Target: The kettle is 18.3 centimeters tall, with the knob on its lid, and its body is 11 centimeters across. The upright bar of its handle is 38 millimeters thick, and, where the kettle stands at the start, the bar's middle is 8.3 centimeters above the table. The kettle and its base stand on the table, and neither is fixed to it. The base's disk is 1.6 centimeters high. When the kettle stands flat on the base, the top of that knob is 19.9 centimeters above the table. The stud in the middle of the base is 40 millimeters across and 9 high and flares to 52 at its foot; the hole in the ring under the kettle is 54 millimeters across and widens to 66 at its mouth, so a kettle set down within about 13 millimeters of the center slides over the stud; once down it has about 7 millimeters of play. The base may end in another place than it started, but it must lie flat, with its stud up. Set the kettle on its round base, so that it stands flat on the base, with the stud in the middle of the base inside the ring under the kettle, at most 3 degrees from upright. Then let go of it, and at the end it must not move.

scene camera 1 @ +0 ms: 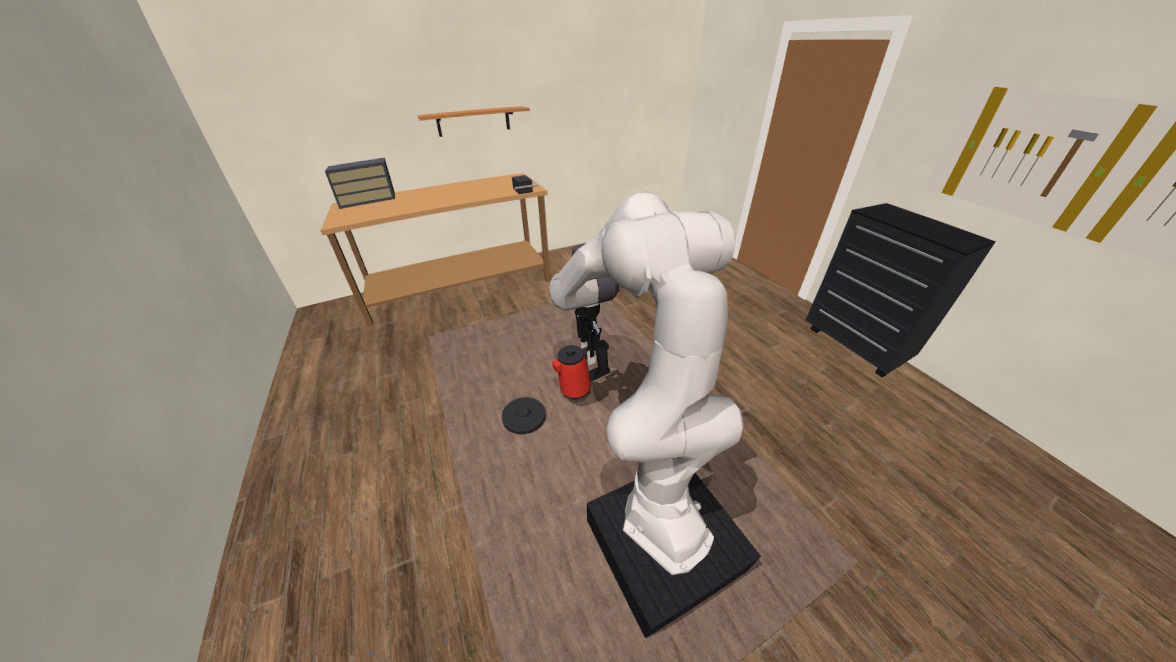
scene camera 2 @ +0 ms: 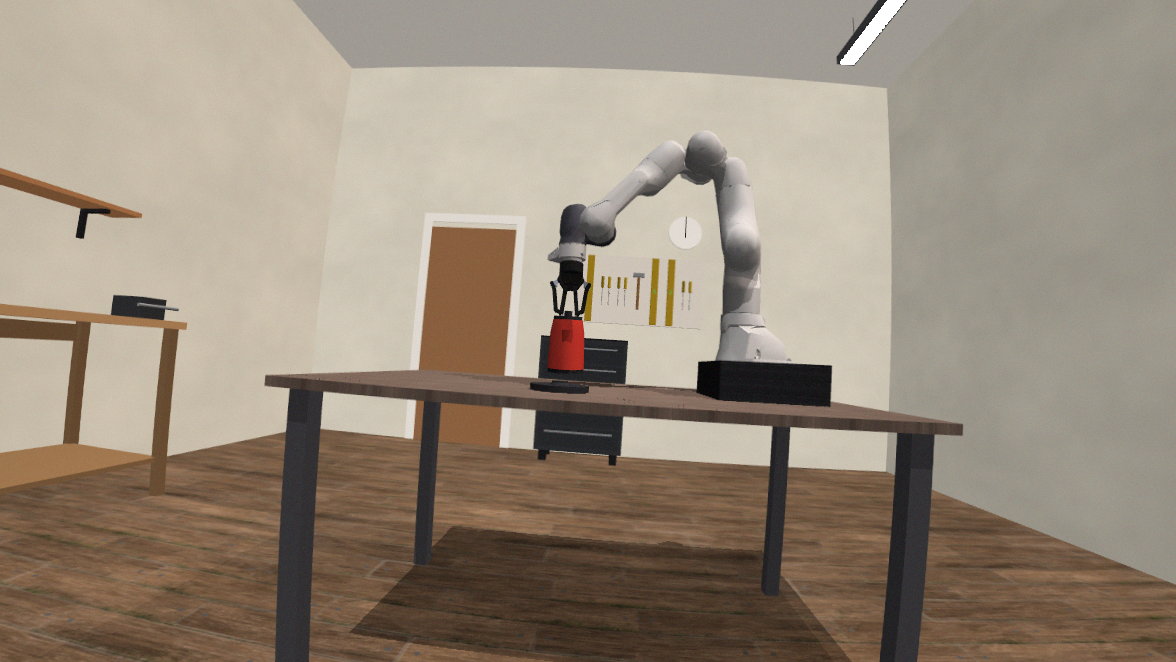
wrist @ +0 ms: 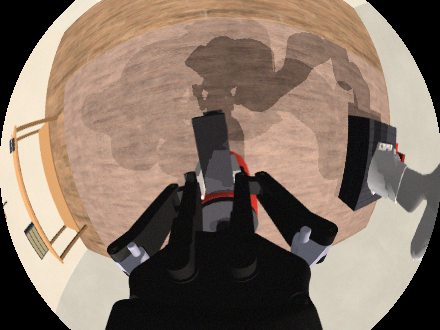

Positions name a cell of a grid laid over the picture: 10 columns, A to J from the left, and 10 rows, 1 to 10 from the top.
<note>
In view: the gripper (scene camera 1: F6), a red kettle (scene camera 2: E6) and a round black base (scene camera 1: E7).
The gripper also shows in the wrist view (wrist: E6).
</note>
